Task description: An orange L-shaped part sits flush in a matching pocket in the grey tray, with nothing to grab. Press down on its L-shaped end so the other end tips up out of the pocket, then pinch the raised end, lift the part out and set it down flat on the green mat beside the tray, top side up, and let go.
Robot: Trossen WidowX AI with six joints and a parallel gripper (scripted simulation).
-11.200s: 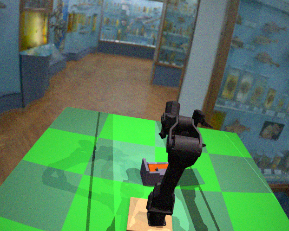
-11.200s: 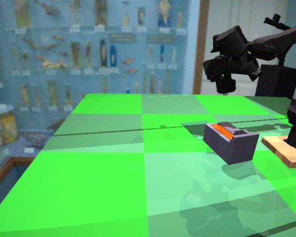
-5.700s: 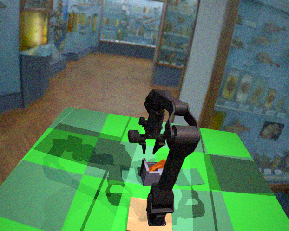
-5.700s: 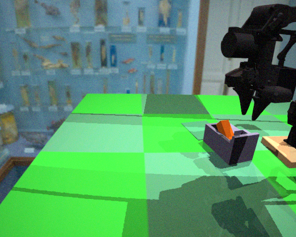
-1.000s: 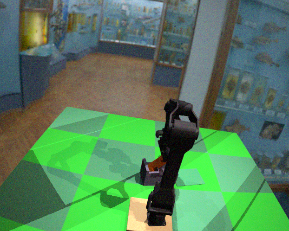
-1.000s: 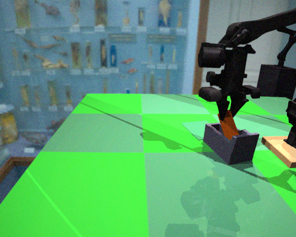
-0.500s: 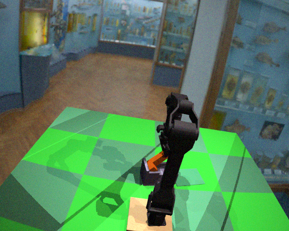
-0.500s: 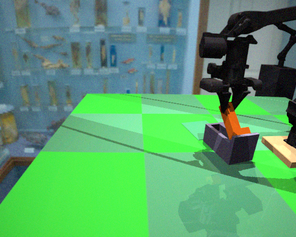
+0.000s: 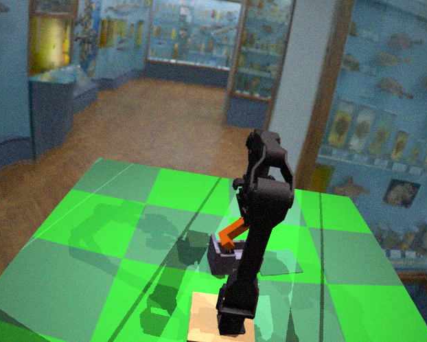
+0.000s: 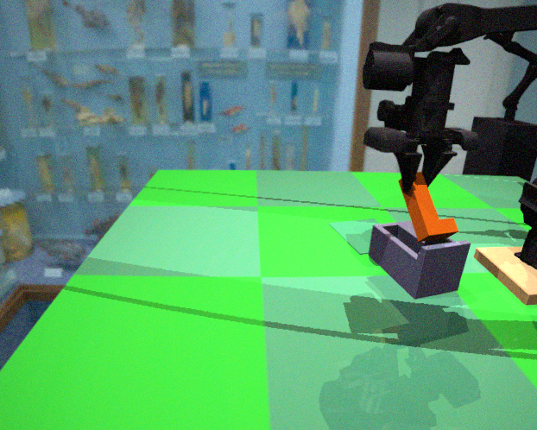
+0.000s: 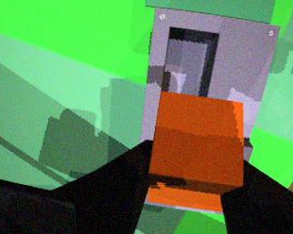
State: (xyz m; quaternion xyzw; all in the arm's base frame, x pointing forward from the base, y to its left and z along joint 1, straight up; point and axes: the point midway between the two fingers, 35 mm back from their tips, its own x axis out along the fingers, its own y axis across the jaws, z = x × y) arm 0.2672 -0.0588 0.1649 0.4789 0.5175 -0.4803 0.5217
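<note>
Now: the green mat 14 cm to the right of my gripper tip and 17 cm below it. The rest, counted from my gripper tip: orange L-shaped part (2 cm behind, 3 cm to the left, 3 cm below).
</note>
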